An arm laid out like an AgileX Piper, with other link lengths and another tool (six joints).
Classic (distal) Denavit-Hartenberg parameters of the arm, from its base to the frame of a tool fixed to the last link. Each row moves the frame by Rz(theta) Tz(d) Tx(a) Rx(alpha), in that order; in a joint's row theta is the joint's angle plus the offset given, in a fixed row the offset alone. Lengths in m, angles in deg.
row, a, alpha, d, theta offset
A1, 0, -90, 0.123, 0
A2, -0.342, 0, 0, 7.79
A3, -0.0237, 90, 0, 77.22
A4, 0, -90, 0.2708, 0
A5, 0, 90, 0, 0
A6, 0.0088, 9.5, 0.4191, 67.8
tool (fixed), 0, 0, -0.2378, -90
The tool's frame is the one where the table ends.
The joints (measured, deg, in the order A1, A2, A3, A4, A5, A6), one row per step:
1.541 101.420 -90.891 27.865 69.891 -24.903
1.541 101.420 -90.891 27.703 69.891 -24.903
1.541 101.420 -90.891 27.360 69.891 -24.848
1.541 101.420 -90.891 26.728 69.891 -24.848
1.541 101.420 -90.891 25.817 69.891 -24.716
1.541 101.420 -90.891 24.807 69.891 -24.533
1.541 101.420 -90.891 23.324 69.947 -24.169
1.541 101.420 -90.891 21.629 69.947 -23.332
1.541 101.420 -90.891 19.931 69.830 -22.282
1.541 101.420 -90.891 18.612 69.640 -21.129
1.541 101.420 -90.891 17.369 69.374 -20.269
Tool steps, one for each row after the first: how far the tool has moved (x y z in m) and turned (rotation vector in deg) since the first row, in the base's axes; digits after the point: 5 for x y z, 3 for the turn. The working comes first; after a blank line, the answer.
Tool pose at each row, in the base's axes (x y z in m, rotation vector in deg; the steps are taken from these numbers as rounded here):
0.45075 0.12063 0.30524 -60.058 152.083 23.220
0.45073 0.12025 0.30494 -60.127 152.149 23.013
0.45072 0.11944 0.30429 -60.205 152.322 22.598
0.45064 0.11798 0.30312 -60.471 152.576 21.788
0.45062 0.11580 0.30146 -60.690 153.018 20.672
0.45061 0.11333 0.29966 -60.884 153.522 19.441
0.45050 0.10965 0.29704 -61.076 154.340 17.695
0.45082 0.10515 0.29423 -60.704 155.469 15.799
0.45163 0.10043 0.29169 -59.960 156.616 13.877
0.45275 0.09652 0.28993 -58.864 157.606 12.432
0.45395 0.09287 0.28847 -58.056 158.307 10.919

-0.00002 -0.00038 -0.00030 -0.161 -0.004 0.016
-0.00003 -0.00119 -0.00095 -0.488 0.010 0.002
-0.00011 -0.00265 -0.00212 -1.118 -0.006 0.062
-0.00013 -0.00483 -0.00378 -1.990 0.026 0.035
-0.00014 -0.00730 -0.00558 -2.950 0.075 -0.027
-0.00025 -0.01098 -0.00820 -4.334 0.232 -0.181
0.00007 -0.01548 -0.01101 -5.812 0.512 -0.761
0.00088 -0.02020 -0.01355 -7.240 0.747 -1.586
0.00200 -0.02411 -0.01531 -8.260 0.946 -2.573
0.00320 -0.02776 -0.01677 -9.272 0.946 -3.336

